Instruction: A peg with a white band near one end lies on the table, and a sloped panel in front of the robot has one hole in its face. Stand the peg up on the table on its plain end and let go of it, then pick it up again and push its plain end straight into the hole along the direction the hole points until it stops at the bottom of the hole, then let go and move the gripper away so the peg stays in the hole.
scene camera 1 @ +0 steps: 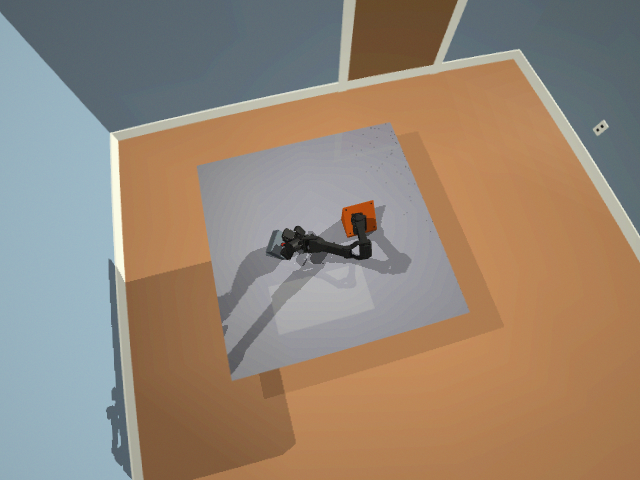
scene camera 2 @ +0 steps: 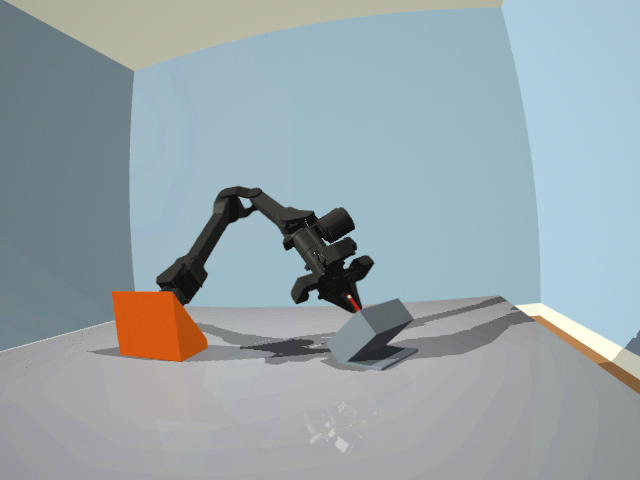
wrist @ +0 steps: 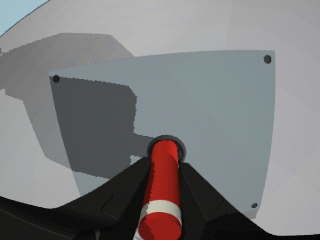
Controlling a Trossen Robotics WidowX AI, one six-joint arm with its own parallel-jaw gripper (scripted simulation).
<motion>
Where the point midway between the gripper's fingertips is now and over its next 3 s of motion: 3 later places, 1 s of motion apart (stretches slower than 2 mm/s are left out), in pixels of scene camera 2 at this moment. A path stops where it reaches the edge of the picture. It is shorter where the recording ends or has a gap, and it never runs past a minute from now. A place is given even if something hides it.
My gripper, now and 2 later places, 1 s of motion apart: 357, 311; 356, 309; 343, 289
</motion>
